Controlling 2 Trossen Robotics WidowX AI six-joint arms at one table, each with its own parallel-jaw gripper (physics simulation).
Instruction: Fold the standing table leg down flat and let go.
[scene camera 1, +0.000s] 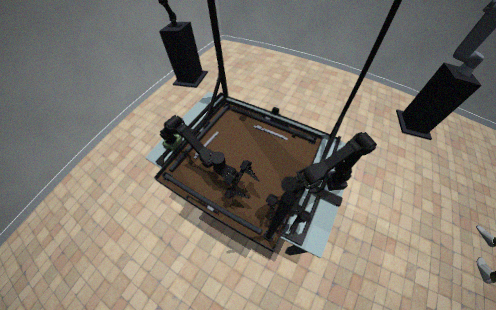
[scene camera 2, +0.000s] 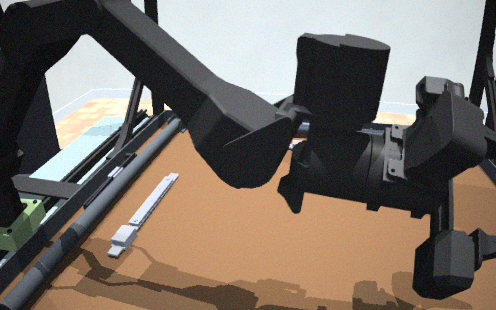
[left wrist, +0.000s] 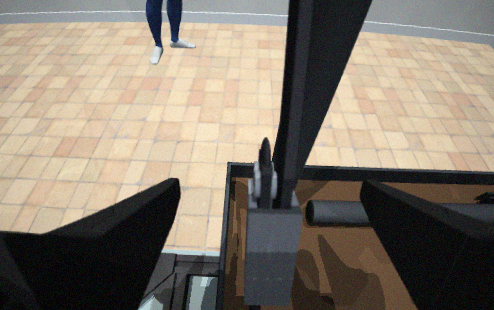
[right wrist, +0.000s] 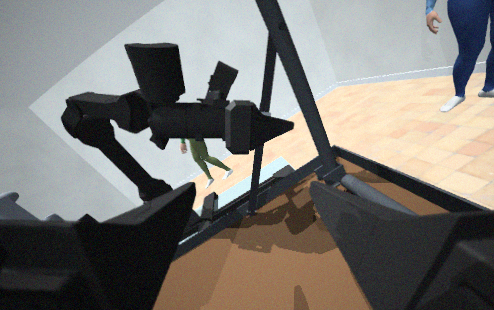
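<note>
The dark table leg (scene camera 1: 280, 215) (left wrist: 312, 70) (right wrist: 300, 85) stands up from the corner at the front right in scene camera 1. A thin dark brace (right wrist: 255, 175) stands beside it, with a grey block (left wrist: 272, 255) on it. My left gripper (left wrist: 271, 187) (right wrist: 282, 122) is open and empty. Its fingers stand on either side of the leg and block in the left wrist view; depth is unclear. In the right wrist view its tips overlap the brace and hide most of the block. My right gripper (scene camera 1: 251, 187) (right wrist: 254, 187) is open and empty above the brown tabletop underside (scene camera 1: 250, 145), away from the leg.
Two other dark legs (scene camera 1: 214, 45) (scene camera 1: 367, 65) stand at the back corners. A dark tube (scene camera 1: 210, 202) (left wrist: 337, 213) lies along the front rim. Pale metal strips (scene camera 1: 271, 132) (scene camera 2: 152, 200) lie on the brown panel. Glass ledges flank the table. People stand beyond it.
</note>
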